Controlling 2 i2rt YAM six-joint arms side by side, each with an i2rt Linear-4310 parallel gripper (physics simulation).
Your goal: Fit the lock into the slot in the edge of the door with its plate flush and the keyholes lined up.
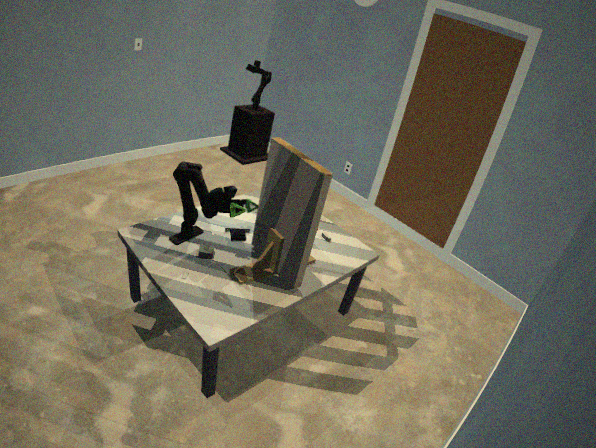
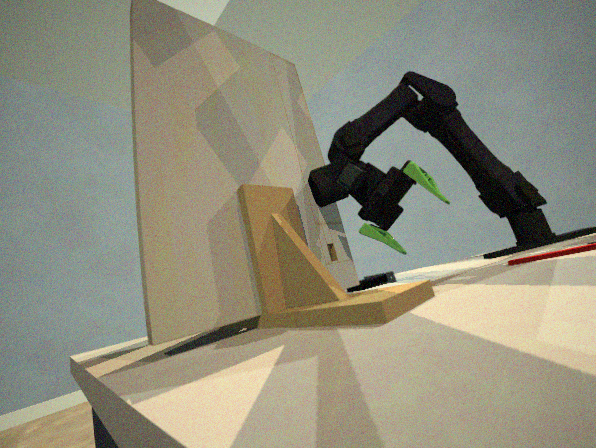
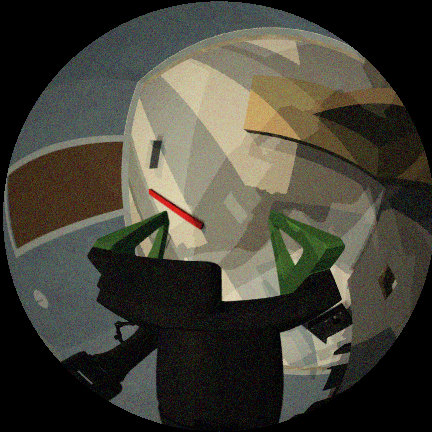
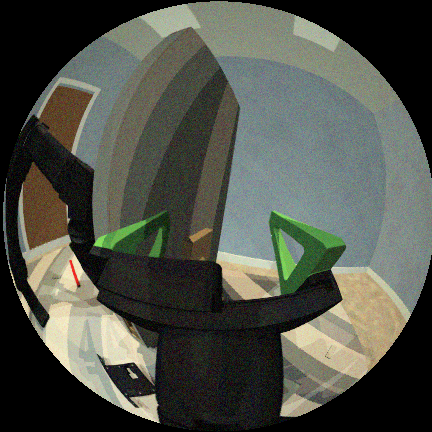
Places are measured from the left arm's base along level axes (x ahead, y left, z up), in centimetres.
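Pixels of known places: left gripper, fingertip midpoint: [image 2: 425, 229] [image 3: 218, 215] [image 4: 94, 269]; right gripper, fingertip midpoint: [image 1: 252, 208] [image 4: 219, 216]; left arm's base at its link origin: [image 2: 538, 246]; right arm's base at its link origin: [image 1: 186, 235].
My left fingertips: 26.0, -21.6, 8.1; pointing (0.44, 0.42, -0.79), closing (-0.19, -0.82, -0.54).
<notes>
For each thing: its top centre in the pictures, then the offset to it from my left fingertips, as dx, dy, dz.
- grey door panel at its top centre: [image 4: 215, 74] [image 2: 225, 41] [image 1: 300, 154] +4.5, -24.8, +53.4
- black lock at its top centre: [image 3: 330, 329] [image 2: 364, 277] [image 1: 238, 232] -24.2, -16.0, -5.5
- red bar at its top centre: [image 2: 590, 244] [image 3: 169, 205] [image 4: 73, 270] +1.5, +16.7, -7.5
- dark block at its top centre: [image 1: 206, 248] -26.6, -41.1, -4.5
The grey door panel [image 1: 292, 200] [image 2: 200, 260] [image 4: 175, 150] stands upright on the table. Its edge has a small rectangular slot [image 2: 331, 252] [image 3: 387, 281]. The black lock [image 1: 238, 234] [image 2: 375, 281] [image 3: 330, 322] [image 4: 129, 379] lies on the table beside the door; its keyhole is too small to make out for certain. My left gripper [image 2: 427, 228] [image 3: 218, 215] is open and empty, above the table near the door's edge and apart from the lock. My right gripper [image 1: 251, 208] [image 4: 219, 216] is open and empty, above the lock and beside the door.
Wooden brackets [image 1: 275, 250] [image 2: 252, 240] [image 3: 275, 105] [image 4: 201, 245] brace the door at its foot. A red bar [image 2: 552, 253] [image 3: 176, 209] [image 4: 74, 273] lies on the table. A dark block [image 1: 206, 252] lies near the right arm's base. A dark pedestal [image 1: 250, 132] carrying an arm stands behind the table.
</notes>
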